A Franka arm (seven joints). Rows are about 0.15 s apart.
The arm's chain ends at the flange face. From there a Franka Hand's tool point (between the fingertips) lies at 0.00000 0.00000 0.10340 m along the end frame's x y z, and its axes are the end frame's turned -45 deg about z.
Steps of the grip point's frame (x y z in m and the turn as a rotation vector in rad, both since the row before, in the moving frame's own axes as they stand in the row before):
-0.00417 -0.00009 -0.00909 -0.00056 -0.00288 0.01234
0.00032 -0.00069 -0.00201 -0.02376 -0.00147 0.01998
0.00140 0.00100 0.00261 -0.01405 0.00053 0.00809
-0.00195 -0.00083 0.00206 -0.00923 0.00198 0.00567
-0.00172 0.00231 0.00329 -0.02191 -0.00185 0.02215
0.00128 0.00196 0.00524 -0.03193 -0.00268 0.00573
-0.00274 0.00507 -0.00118 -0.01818 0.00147 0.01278
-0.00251 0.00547 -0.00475 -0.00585 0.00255 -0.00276
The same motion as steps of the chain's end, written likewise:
-0.00284 0.00263 -0.00909 -0.00243 -0.00164 0.01234
-0.00187 -0.00257 -0.00198 -0.01784 0.01576 0.01998
0.00064 -0.00128 0.00262 -0.00956 0.01031 0.00809
-0.00278 0.00026 0.00206 -0.00513 0.00793 0.00567
-0.00103 0.00110 0.00331 -0.01680 0.01418 0.02215
0.00016 -0.00206 0.00529 -0.02447 0.02068 0.00573
0.00022 0.00429 -0.00116 -0.01182 0.01389 0.01278
0.00148 0.00540 -0.00475 -0.00233 0.00594 -0.00276

